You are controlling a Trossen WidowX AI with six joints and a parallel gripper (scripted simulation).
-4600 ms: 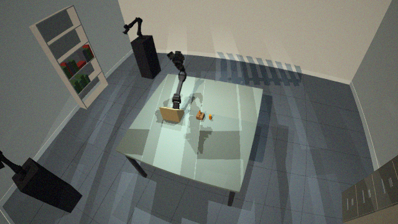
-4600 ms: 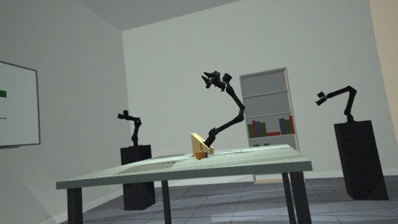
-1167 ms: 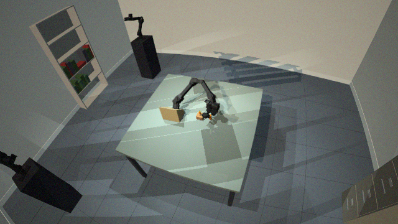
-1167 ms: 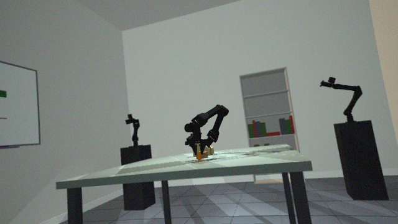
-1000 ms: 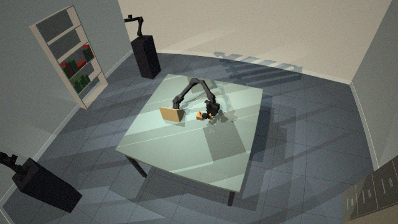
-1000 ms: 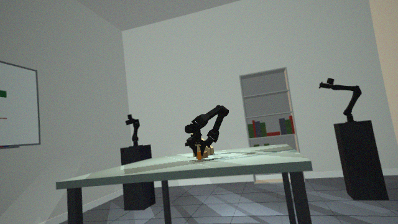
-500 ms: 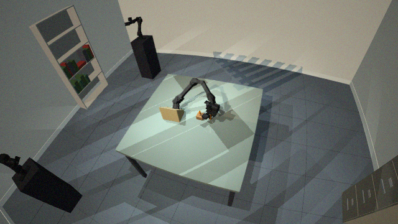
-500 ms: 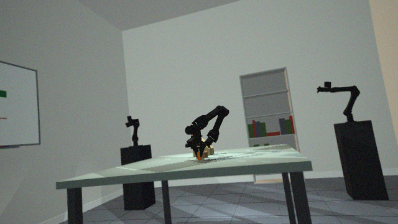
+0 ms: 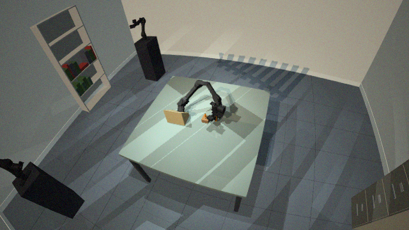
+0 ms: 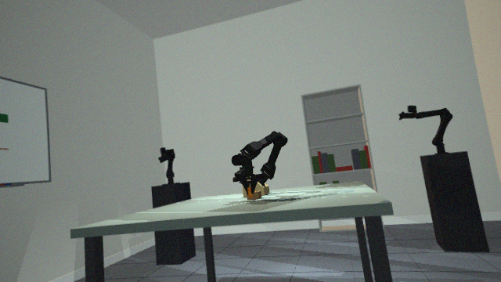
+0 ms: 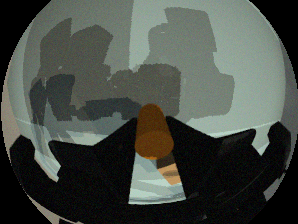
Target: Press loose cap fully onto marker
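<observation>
Now: the holder block 10 cm behind my gripper tip, 2 cm to the right of it and 2 cm below it.
</observation>
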